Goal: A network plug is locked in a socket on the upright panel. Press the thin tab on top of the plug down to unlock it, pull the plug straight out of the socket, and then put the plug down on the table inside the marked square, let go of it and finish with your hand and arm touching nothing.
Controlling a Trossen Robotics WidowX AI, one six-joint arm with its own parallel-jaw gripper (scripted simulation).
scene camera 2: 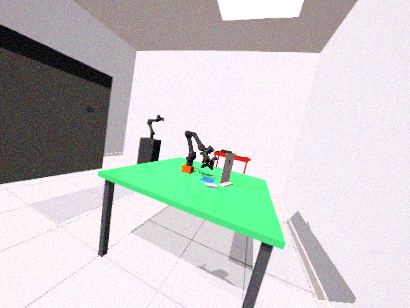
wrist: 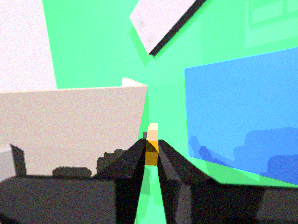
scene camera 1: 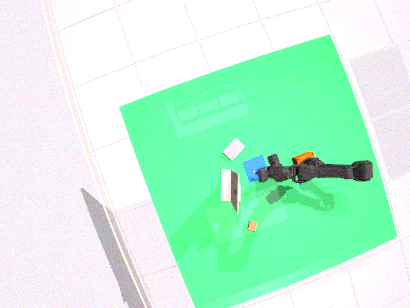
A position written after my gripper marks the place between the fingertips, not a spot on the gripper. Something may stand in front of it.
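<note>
A blue marked square (wrist: pixel 234 108) and a beige panel (wrist: pixel 73 132) are visible, as is my gripper (wrist: pixel 151 144).
</note>
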